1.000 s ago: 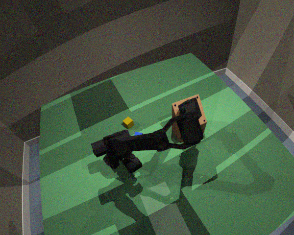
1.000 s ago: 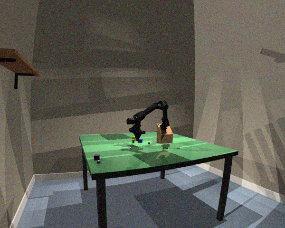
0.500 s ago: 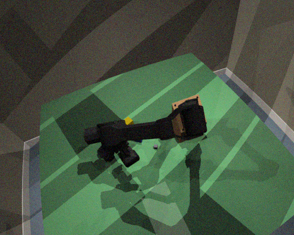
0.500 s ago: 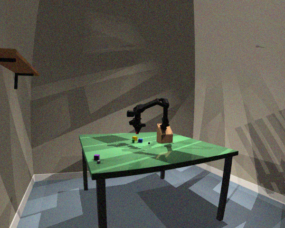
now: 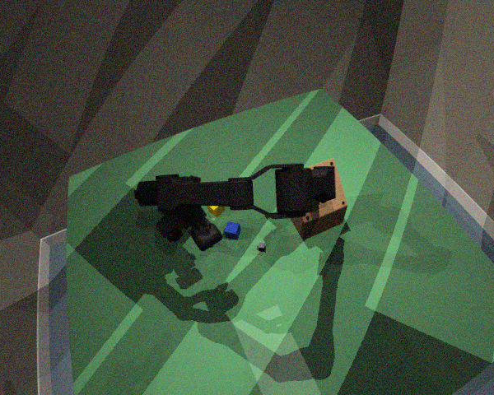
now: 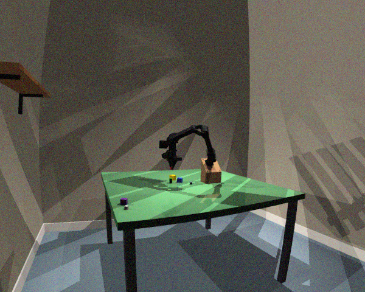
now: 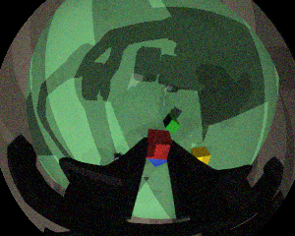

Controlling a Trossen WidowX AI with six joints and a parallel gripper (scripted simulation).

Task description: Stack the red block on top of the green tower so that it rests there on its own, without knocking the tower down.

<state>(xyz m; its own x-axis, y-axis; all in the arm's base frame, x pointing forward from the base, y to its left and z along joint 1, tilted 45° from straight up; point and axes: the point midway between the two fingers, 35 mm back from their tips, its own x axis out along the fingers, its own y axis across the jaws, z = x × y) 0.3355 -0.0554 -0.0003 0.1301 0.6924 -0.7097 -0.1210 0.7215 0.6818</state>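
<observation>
Now: the blue block 11 cm below my gripper tip, 10 cm behind it and 3 cm to the right of it. Also, from my gripper tip: small dark piece 15 cm behind, 12 cm below, 6 cm to the left; red block right at my gripper tip; yellow block 15 cm to the right, 11 cm below, 9 cm behind.
</observation>
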